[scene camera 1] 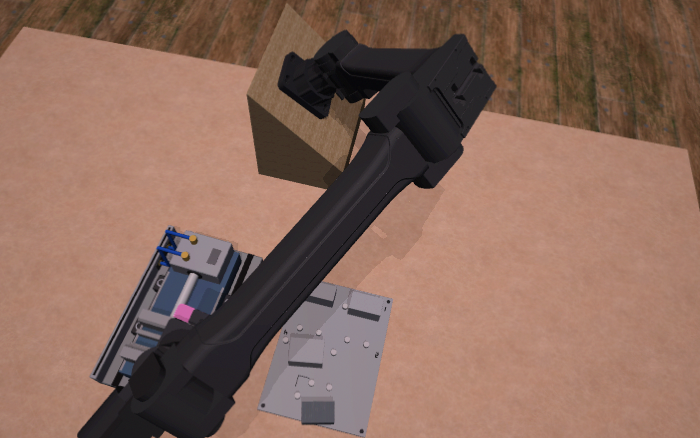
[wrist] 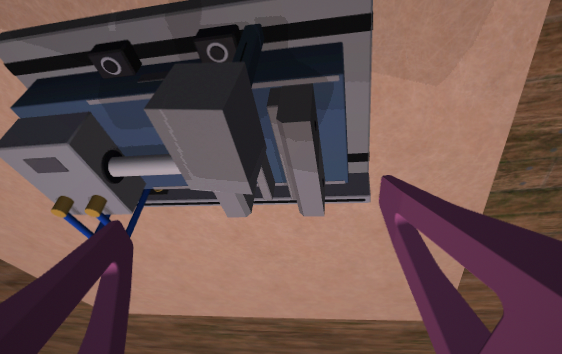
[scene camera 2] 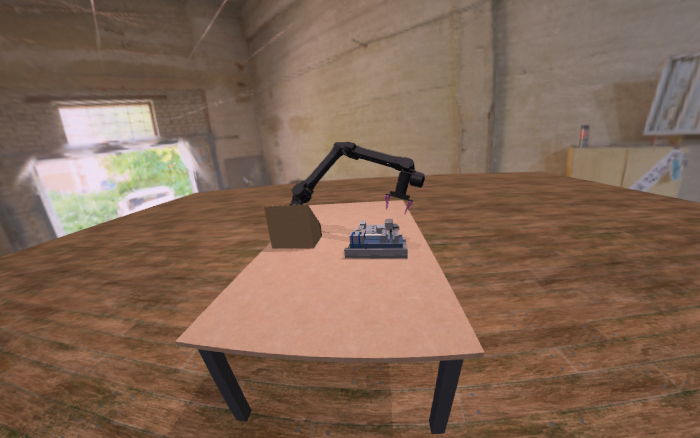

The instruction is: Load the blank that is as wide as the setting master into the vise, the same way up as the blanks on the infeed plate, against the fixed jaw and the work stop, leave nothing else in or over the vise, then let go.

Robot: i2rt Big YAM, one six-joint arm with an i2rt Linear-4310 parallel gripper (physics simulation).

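Places are measured from the arm's base along level axes (x up, y ahead, z left), in millimetres.
Pixels of known places: gripper, fingertip midpoint: (wrist: 254, 210) (scene camera 2: 395, 212); arm's base at its link origin: (scene camera 1: 304, 87) (scene camera 2: 295, 213).
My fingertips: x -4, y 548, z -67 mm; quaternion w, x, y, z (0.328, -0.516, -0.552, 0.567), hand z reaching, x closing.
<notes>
For each thing: its top centre in the pictures, then the offset to it from my fingertips. "spot": a spot on its surface instead.
- vise at its top centre: (wrist: 173, 189) (scene camera 1: 174, 299) (scene camera 2: 376, 232) dy -106, dx -76, dz -71 mm
- large grey block at its top centre: (wrist: 205, 159) (scene camera 2: 388, 220) dy -36, dx -40, dz -9 mm
- infeed plate at its top centre: (scene camera 1: 329, 350) (scene camera 2: 377, 229) dy -88, dx -167, dz +200 mm
- darker block at its top centre: (scene camera 1: 318, 411) dy +22, dx -142, dz +198 mm
- vise's end housing at a spot on its surface: (wrist: 55, 155) spot: dy -179, dx -79, dz -22 mm
The vise (scene camera 1: 165, 294) (scene camera 2: 375, 253) (wrist: 332, 130) has a blue bed and grey jaws. A large grey block (wrist: 200, 145) (scene camera 2: 388, 222) stands high across the jaw area, left of the right-hand jaw (wrist: 303, 165) in the wrist view. The infeed plate (scene camera 1: 356, 384) carries pale grey blanks: one blank (scene camera 1: 365, 304) at mark 1, one blank (scene camera 1: 306, 351) at mark 4, and one blank (scene camera 1: 323, 294) partly behind the arm. A darker block (scene camera 1: 317, 411) lies at its near edge. My gripper (scene camera 2: 396, 210) (wrist: 254, 210) is open and empty above the vise; in scene camera 1, the arm hides most of it.
A brown wedge-shaped box (scene camera 1: 294, 139) (scene camera 2: 292, 227) stands on the table near the arm's base. The vise's end housing (wrist: 55, 155) has brass fittings and blue hoses (wrist: 77, 225). Small round pegs stand on the infeed plate. The arm (scene camera 1: 309, 237) crosses above the vise and plate.
</notes>
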